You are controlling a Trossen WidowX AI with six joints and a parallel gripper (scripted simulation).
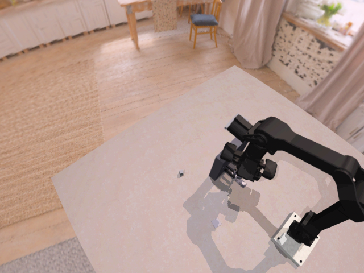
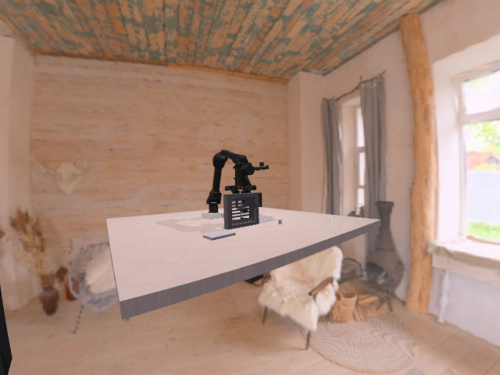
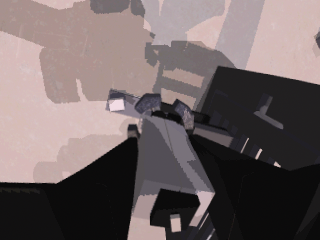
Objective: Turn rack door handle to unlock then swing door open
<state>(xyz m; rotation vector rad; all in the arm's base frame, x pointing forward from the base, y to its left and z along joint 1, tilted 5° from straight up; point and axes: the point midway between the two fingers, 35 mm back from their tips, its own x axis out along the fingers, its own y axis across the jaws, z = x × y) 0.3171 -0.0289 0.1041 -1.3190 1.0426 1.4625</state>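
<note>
The grey upright handle is 1 cm to the right of my gripper tip and 2 cm below it. Also, from my gripper tip: small tile: 5 cm behind, 18 cm to the left, 12 cm below; small grey cube: 19 cm ahead, 12 cm to the left, 11 cm below.
</note>
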